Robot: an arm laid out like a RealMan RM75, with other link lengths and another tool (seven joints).
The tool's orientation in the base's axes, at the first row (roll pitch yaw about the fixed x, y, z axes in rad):
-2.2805 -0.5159 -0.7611
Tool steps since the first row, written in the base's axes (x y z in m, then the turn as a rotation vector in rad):
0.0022 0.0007 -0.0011 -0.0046 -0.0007 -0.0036
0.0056 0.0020 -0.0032 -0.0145 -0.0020 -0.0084
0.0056 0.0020 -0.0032 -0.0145 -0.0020 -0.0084
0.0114 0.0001 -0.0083 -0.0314 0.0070 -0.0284
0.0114 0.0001 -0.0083 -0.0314 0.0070 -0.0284
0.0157 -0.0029 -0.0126 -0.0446 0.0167 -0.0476
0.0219 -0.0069 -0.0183 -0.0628 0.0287 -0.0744
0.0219 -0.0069 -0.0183 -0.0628 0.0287 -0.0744
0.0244 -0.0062 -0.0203 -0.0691 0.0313 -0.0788
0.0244 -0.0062 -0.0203 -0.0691 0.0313 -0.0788
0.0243 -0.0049 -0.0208 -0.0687 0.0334 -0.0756
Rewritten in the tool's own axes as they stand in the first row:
0.0004 -0.0002 0.0025 -0.0043 0.0037 -0.0017
0.0007 -0.0003 0.0067 -0.0121 0.0096 -0.0069
0.0007 -0.0003 0.0067 -0.0121 0.0096 -0.0069
0.0030 0.0034 0.0134 -0.0380 0.0192 -0.0053
0.0030 0.0034 0.0134 -0.0380 0.0192 -0.0053
0.0054 0.0076 0.0181 -0.0616 0.0272 -0.0013
0.0089 0.0132 0.0247 -0.0935 0.0394 0.0041
0.0089 0.0132 0.0247 -0.0935 0.0394 0.0041
0.0091 0.0136 0.0279 -0.1012 0.0415 0.0027
0.0091 0.0136 0.0279 -0.1012 0.0415 0.0027
0.0080 0.0130 0.0286 -0.1006 0.0378 0.0019

